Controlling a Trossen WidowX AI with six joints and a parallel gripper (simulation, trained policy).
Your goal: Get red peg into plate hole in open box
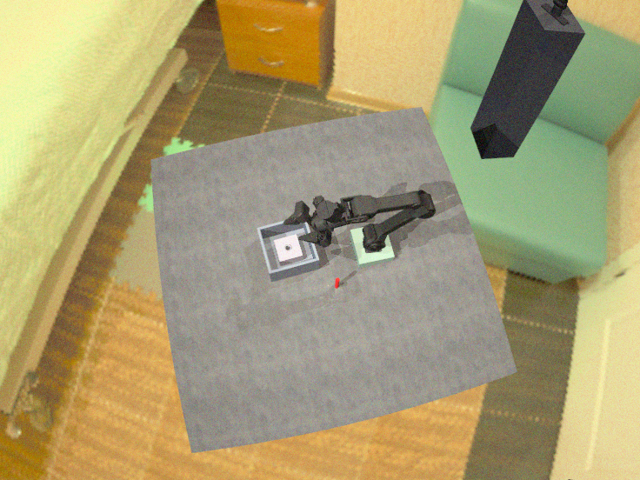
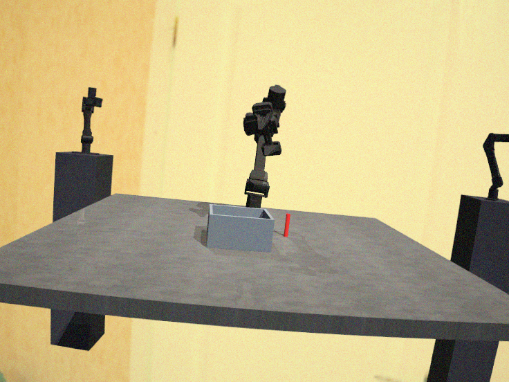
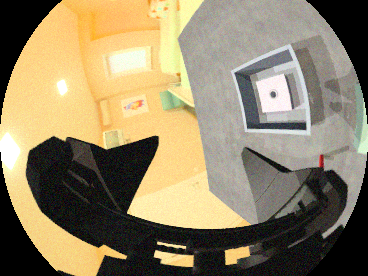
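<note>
Right now my gripper tip is 28 cm above the red peg, 15 cm past it and 11 cm to the right of it. Also, from my gripper tip: grey box: 29 cm below, 5 cm to the right, 2 cm ahead; then pale plate: 27 cm below, 5 cm to the right, 2 cm ahead.
</note>
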